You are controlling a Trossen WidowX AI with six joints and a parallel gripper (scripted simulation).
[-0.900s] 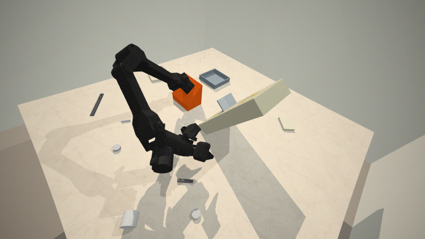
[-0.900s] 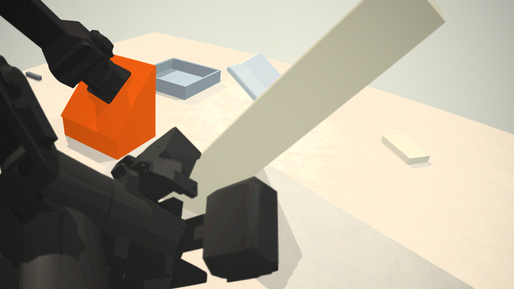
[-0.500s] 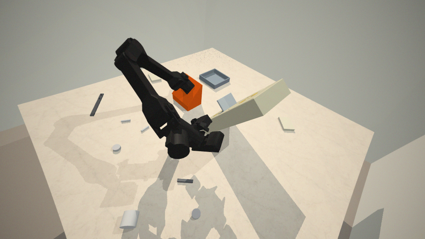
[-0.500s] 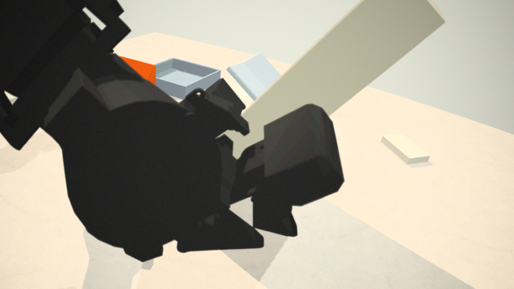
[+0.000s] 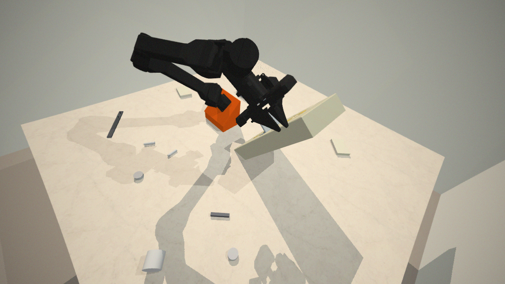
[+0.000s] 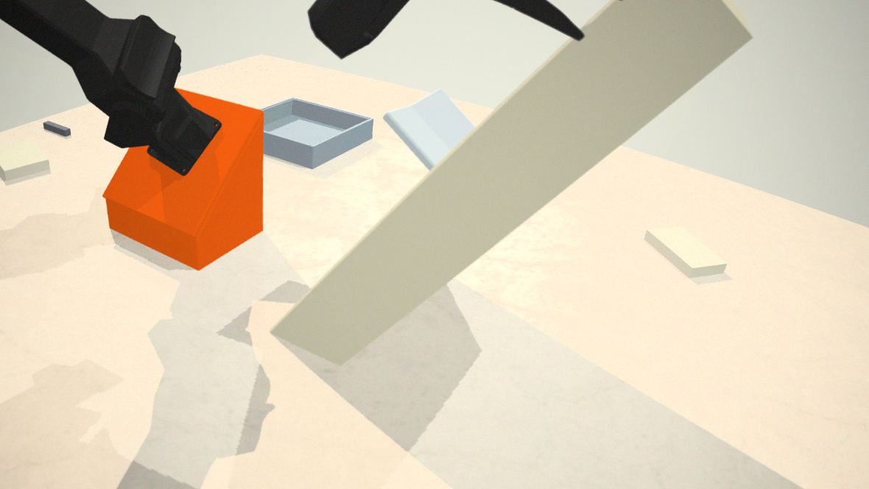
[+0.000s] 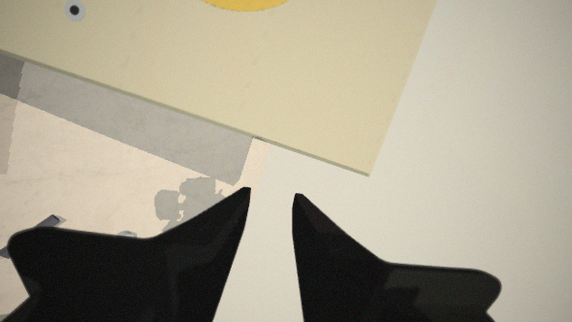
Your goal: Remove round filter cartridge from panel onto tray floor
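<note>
Now: the filter cartridge 3 cm behind my gripper tip, 11 cm to the left of it and 5 cm below it. Round my gripper tip: grey tray (50 cm behind, 35 cm to the left, 29 cm below); cream service panel (8 cm behind, 11 cm to the left, 12 cm below).
</note>
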